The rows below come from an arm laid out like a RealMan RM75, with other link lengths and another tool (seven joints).
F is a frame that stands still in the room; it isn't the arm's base.
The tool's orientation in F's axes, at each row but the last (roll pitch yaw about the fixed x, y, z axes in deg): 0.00, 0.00, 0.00; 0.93, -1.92, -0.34; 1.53, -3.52, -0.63; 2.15, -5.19, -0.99; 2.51, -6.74, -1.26; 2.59, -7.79, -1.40; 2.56, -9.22, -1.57
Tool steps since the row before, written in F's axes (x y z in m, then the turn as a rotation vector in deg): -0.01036, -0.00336, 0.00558, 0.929, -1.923, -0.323; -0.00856, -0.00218, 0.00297, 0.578, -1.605, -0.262; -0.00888, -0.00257, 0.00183, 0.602, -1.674, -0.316; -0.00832, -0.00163, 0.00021, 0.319, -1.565, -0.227; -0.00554, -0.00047, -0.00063, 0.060, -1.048, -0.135; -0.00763, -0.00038, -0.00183, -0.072, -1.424, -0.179; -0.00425, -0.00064, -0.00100, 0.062, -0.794, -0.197
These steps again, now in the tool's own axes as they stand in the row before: -0.01036, -0.00336, 0.00558, 0.929, -1.923, -0.323; -0.00844, -0.00218, 0.00329, 0.578, -1.606, -0.256; -0.00872, -0.00260, 0.00244, 0.600, -1.676, -0.309; -0.00824, -0.00174, 0.00102, 0.324, -1.568, -0.199; -0.00556, -0.00059, 0.00005, 0.067, -1.052, -0.098; -0.00780, -0.00060, -0.00075, -0.061, -1.432, -0.108; -0.00434, -0.00077, -0.00028, 0.051, -0.800, -0.172
